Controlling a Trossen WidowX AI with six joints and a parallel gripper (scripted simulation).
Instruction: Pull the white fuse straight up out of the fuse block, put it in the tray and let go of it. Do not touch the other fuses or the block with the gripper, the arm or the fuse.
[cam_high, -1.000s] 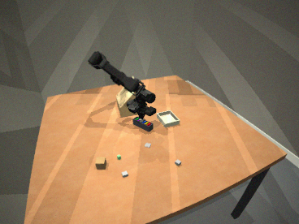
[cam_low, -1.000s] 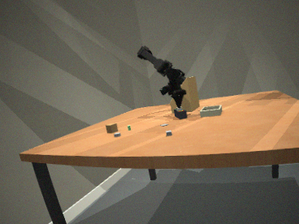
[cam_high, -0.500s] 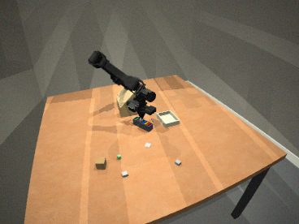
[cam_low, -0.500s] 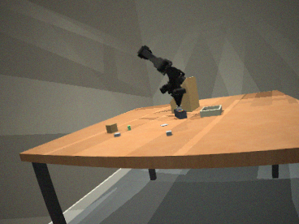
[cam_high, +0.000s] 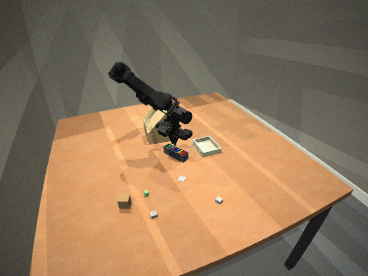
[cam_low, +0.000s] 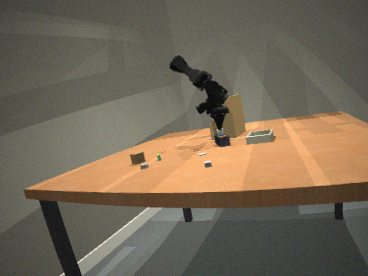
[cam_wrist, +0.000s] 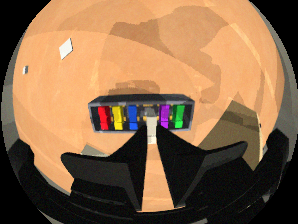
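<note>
My gripper tip is now 20 mm short of the white tray, 180 mm to the right of it and 60 mm above it. Round my gripper tip: small green cube: 210 mm ahead, 220 mm to the right, 50 mm below; white fuse: 10 mm below; brown cube: 220 mm ahead, 310 mm to the right, 40 mm below.
</note>
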